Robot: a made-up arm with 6 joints. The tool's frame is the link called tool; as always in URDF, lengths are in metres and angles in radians. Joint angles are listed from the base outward. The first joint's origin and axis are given. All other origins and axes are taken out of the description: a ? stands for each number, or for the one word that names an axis. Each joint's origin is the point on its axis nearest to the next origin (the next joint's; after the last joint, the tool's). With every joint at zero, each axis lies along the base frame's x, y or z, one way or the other. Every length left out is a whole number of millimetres.
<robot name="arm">
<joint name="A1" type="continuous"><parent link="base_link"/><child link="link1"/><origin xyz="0 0 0.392"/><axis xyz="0 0 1"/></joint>
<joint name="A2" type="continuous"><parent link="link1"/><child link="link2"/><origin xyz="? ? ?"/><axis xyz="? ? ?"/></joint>
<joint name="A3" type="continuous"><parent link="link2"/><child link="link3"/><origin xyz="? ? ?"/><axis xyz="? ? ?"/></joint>
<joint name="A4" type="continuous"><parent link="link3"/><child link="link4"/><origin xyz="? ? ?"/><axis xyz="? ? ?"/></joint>
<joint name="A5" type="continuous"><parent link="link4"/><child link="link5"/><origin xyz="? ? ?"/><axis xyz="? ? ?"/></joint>
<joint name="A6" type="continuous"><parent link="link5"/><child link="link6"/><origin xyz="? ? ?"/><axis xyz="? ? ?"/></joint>
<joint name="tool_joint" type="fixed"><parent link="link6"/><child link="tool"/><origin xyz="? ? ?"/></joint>
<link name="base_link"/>
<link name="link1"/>
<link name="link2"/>
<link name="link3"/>
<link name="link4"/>
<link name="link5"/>
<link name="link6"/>
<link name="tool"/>
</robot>
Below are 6 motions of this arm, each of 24 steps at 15 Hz.
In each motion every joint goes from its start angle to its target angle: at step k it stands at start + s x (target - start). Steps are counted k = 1, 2, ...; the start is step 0. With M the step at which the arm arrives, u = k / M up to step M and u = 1 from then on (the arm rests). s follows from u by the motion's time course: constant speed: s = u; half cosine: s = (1 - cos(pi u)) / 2; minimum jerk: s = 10 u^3 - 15 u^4 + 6 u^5.
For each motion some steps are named. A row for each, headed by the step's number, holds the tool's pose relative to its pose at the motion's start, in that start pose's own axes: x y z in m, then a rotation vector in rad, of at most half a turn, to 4 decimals.
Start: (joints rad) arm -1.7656 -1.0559 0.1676 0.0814 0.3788 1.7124
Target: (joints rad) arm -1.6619 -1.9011 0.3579 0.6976 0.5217 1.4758
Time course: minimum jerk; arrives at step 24
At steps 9, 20, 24:
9: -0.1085 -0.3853 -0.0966 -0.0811 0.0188 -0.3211
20: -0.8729 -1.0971 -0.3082 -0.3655 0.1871 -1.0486
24: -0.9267 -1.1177 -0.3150 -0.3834 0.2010 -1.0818

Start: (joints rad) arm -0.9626 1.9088 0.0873 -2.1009 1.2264 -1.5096
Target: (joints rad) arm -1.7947 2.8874 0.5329 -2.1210 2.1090 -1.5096
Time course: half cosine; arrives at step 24
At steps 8, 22, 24:
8: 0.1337 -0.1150 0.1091 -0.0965 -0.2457 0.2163
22: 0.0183 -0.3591 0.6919 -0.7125 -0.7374 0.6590
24: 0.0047 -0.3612 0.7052 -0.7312 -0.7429 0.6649

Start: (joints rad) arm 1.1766 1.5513 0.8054 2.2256 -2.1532 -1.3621
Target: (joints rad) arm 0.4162 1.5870 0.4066 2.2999 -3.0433 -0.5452
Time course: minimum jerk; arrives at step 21
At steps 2, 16, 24:
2: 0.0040 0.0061 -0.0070 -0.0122 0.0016 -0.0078
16: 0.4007 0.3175 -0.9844 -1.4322 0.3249 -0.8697
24: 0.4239 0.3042 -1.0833 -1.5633 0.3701 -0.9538

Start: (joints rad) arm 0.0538 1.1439 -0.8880 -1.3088 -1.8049 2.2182
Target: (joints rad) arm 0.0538 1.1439 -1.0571 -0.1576 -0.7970 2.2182
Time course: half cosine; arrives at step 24
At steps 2, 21, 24:
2: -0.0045 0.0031 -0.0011 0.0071 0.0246 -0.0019
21: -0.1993 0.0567 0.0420 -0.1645 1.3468 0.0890
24: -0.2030 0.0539 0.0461 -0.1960 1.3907 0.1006

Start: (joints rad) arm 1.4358 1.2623 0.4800 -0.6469 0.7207 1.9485
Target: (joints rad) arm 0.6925 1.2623 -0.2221 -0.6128 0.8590 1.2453
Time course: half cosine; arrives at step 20
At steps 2, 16, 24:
2: -0.0053 0.0088 -0.0309 0.0127 0.0209 0.0109
16: -0.6220 0.2359 -0.7842 0.5762 0.8383 0.2450
24: -0.7168 0.2461 -0.8113 0.6463 0.9325 0.2511

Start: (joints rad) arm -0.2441 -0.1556 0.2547 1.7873 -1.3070 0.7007
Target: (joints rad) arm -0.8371 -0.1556 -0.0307 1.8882 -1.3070 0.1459
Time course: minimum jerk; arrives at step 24
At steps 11, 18, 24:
11: 0.1482 0.1338 0.0879 0.0338 0.2105 0.0445
18: 0.3248 0.3235 0.1179 0.0660 0.4411 0.0699
24: 0.3618 0.3694 0.1141 0.0721 0.4903 0.0724

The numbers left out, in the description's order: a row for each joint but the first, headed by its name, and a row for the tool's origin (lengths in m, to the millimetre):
A2: xyz 0 0 0, axis 0 1 0
A3: xyz 0 0 0.817, axis 0 -1 0
A4: xyz 1.006 0 0, axis -1 0 0
A5: xyz 0 -0.282 0, axis 0 -1 0
A6: xyz 0 0 0, axis -1 0 0
tool: xyz 0 0 0

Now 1 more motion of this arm.
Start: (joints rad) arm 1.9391 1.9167 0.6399 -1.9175 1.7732 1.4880
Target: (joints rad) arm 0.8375 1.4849 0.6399 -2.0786 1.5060 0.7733
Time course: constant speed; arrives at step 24
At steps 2, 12, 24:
2: 0.0520 0.0037 0.0820 0.0830 0.1075 -0.0038
12: 0.4707 -0.0216 0.4054 0.5409 0.6072 -0.1542
24: 1.1791 -0.2091 0.4643 1.1316 1.0513 -0.6191

